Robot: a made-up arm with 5 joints. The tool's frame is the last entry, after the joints. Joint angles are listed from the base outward. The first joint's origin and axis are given. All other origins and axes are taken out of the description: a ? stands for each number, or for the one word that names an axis. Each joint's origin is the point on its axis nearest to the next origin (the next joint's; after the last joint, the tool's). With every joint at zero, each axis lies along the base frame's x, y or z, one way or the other. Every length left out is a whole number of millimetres.
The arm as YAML. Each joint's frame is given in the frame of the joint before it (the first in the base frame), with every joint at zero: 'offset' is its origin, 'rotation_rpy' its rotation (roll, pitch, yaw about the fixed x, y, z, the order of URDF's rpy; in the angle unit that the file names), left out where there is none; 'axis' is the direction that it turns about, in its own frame. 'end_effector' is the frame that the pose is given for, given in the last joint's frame.
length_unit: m
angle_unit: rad
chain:
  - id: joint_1
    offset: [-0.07, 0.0, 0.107]
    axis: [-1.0, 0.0, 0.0]
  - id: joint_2
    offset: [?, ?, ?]
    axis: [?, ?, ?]
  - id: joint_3
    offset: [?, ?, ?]
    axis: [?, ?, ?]
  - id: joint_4
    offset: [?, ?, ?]
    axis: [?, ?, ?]
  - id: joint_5
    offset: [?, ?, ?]
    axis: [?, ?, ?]
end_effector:
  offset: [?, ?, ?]
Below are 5 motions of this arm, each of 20 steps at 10 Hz.
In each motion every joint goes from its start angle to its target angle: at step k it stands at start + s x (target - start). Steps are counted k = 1, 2, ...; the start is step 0. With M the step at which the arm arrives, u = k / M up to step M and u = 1 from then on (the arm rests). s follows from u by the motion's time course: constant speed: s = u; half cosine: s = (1 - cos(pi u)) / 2; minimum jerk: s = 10 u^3 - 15 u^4 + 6 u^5.
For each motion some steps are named. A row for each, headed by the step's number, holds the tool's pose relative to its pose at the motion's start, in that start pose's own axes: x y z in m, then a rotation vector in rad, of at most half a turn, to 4 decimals.
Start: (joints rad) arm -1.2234 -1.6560 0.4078 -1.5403 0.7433
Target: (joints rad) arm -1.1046 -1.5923 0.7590 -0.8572 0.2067
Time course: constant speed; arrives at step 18
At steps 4, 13, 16, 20:
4: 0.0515 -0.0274 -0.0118 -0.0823 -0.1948 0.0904
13: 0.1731 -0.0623 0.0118 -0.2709 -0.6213 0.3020
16: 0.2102 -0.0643 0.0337 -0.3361 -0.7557 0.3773
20: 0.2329 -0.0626 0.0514 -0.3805 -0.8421 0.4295

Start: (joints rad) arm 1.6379 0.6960 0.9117 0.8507 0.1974
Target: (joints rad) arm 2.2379 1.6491 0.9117 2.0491 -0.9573
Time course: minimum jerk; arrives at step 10
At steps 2, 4, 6, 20:
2: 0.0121 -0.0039 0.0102 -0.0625 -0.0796 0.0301
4: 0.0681 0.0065 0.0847 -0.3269 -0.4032 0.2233
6: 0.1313 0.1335 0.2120 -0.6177 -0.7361 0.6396
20: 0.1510 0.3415 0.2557 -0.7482 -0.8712 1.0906

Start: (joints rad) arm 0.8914 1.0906 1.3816 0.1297 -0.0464
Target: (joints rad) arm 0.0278 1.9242 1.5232 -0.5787 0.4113
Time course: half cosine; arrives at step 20
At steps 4, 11, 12, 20:
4: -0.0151 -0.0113 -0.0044 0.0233 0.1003 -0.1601
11: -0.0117 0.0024 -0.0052 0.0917 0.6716 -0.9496
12: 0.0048 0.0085 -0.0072 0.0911 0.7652 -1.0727
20: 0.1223 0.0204 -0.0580 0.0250 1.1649 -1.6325

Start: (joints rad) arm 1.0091 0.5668 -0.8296 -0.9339 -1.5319
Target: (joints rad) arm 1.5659 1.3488 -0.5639 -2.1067 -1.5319
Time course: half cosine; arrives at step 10
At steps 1, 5, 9, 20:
1: 0.0051 0.0014 0.0071 -0.0098 -0.0189 0.0040
5: 0.0475 0.0076 0.1729 -0.1693 -0.3614 -0.0329
9: -0.0080 -0.0480 0.3355 -0.2650 -0.5682 -0.2471
20: -0.0127 -0.0527 0.3426 -0.2685 -0.5732 -0.2610

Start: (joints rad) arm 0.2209 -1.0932 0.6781 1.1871 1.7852
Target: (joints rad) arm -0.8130 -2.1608 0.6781 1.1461 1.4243
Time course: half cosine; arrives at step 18
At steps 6, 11, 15, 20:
6: 0.0288 -0.0141 0.0882 -0.3556 -0.1499 0.0232
11: 0.0364 0.1043 0.2658 -0.9611 -0.2647 0.0298
15: 0.0444 0.2603 0.3392 -1.3220 -0.2350 0.0079
20: 0.0507 0.3067 0.3497 -1.4097 -0.2139 -0.0017

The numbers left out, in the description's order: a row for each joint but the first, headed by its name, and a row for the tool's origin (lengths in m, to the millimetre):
joint_2: xyz 0.0 0.257 0.017, axis 0.0 -1.0 0.0
joint_3: xyz 0.3 0.0 -0.081, axis -1.0 0.0 0.0
joint_4: xyz 0.0 -0.045 0.291, axis 0.0 0.0 1.0
joint_5: xyz -0.059 -0.156 0.0, axis 0.0 1.0 0.0
tool: xyz -0.117 0.0 -0.23

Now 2 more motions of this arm.
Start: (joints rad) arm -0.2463 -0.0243 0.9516 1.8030 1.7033
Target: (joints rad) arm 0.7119 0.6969 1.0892 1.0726 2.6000
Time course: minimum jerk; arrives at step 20
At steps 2, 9, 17, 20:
2: -0.0047 0.0033 0.0029 0.0114 0.0176 0.0003
9: -0.1678 0.1409 0.2654 0.5424 0.8193 -0.0005
17: -0.0442 0.2376 0.7894 1.4086 1.7228 -0.1039
20: -0.0286 0.2400 0.8101 1.4553 1.7514 -0.1132

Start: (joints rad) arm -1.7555 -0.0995 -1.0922 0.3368 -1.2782
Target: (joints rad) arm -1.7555 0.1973 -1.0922 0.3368 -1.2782
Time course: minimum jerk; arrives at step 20
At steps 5, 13, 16, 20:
5: 0.0090 0.0106 -0.0065 0.0248 -0.0134 0.0123
13: 0.0647 0.0844 -0.0384 0.1830 -0.0987 0.0912
16: 0.0790 0.1056 -0.0441 0.2254 -0.1215 0.1123
20: 0.0836 0.1127 -0.0458 0.2392 -0.1290 0.1192

